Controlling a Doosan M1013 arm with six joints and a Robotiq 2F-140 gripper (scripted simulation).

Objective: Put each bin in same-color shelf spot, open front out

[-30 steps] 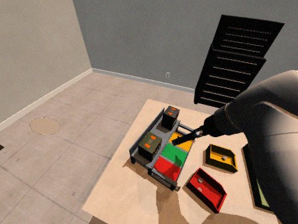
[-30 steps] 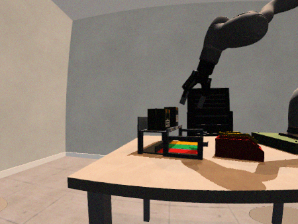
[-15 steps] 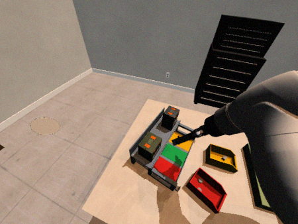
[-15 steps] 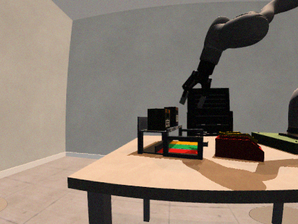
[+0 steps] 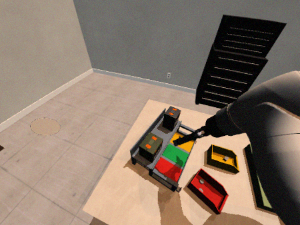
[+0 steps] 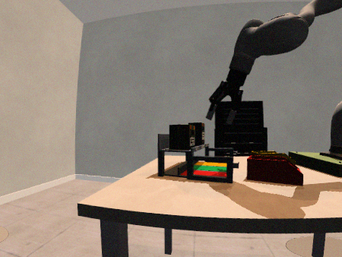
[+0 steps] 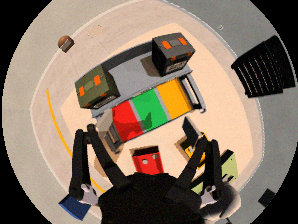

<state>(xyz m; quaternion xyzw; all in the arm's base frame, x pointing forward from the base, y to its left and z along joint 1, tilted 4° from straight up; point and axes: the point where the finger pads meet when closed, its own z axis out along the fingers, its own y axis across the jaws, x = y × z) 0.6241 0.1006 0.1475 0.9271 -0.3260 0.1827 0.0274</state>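
Right now my hand is 18 cm past the red bin, 11 cm to the right of it and 19 cm above it. From my hand the other things lie so: yellow bin 25 cm behind, 10 cm to the right, 19 cm below; then dark box 12 cm ahead, 15 cm to the right, 6 cm below.
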